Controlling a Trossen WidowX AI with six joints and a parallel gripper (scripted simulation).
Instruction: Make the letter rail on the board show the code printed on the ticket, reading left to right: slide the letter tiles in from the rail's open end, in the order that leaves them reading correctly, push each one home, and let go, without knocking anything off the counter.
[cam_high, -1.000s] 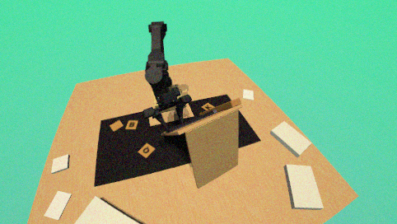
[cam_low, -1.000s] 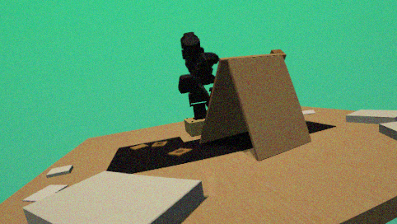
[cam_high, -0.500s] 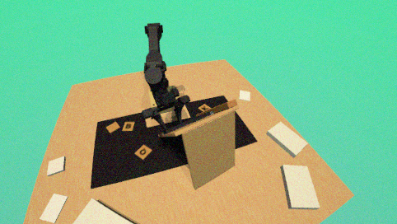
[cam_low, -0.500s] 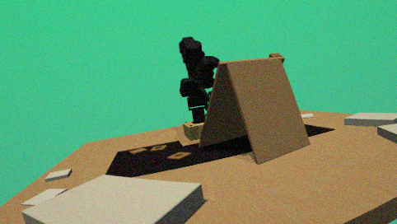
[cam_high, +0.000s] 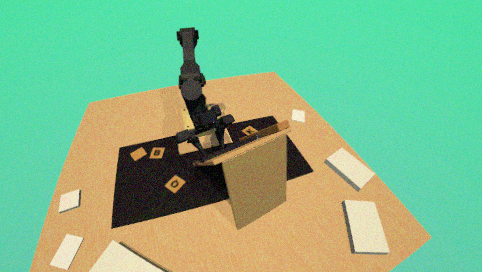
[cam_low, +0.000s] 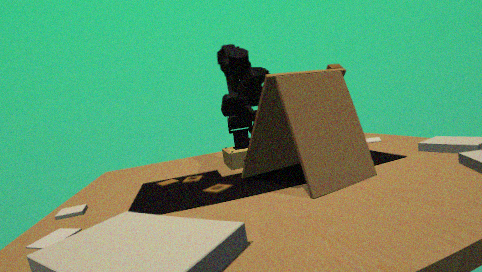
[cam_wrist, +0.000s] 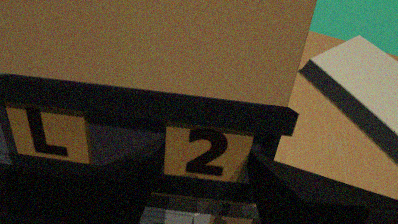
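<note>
Now: the white ticket 70 mm below my gripper tip, 60 mm behind it and 20 mm to the left of it. Also, from my gripper tip: black mat: 160 mm below, 150 mm behind.
</note>
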